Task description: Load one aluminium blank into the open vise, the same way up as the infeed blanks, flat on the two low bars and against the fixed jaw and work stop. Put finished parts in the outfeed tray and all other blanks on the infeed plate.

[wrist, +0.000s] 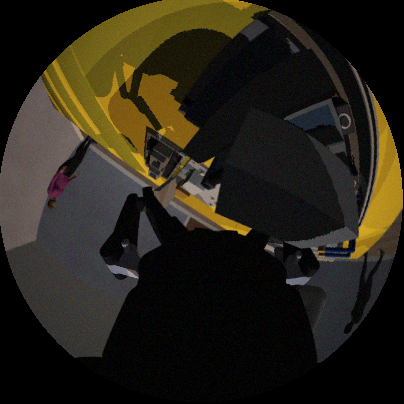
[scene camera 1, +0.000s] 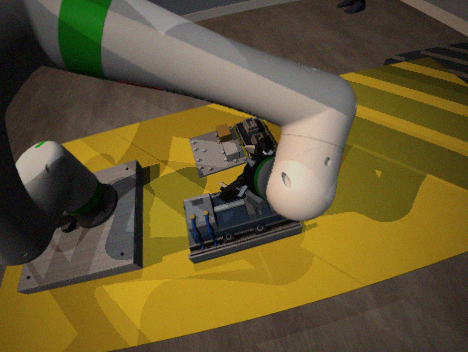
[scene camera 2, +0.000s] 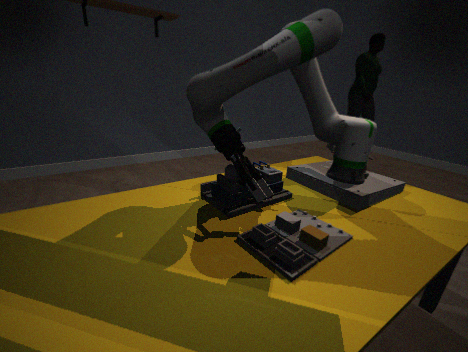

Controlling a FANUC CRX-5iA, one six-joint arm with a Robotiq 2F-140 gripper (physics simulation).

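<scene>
My gripper [scene camera 1: 237,169] [scene camera 2: 266,194] [wrist: 212,188] is open, with nothing between its fingers. It is tilted beside and above the open vise [scene camera 1: 245,245] [scene camera 2: 212,196] [wrist: 312,120]. A grey blank [scene camera 1: 256,203] [wrist: 285,175] sits tilted on the right part of the vise in scene camera 1; in the wrist view it looms large and dark, hiding much of the right finger. Another grey blank [scene camera 1: 231,151] [scene camera 2: 288,222] stands on the studded infeed plate [scene camera 1: 205,162] [scene camera 2: 339,237]. The dark outfeed tray [scene camera 2: 295,276] adjoins that plate and holds two raised rectangular shapes.
An orange block [scene camera 1: 223,132] [scene camera 2: 314,236] stands on the infeed plate. Two blue hoses [scene camera 1: 195,232] rise at the vise's left end in scene camera 1. The arm's grey base plate [scene camera 1: 125,220] [scene camera 2: 370,196] stands beyond that end. The forearm and wrist hang over the vise's right end.
</scene>
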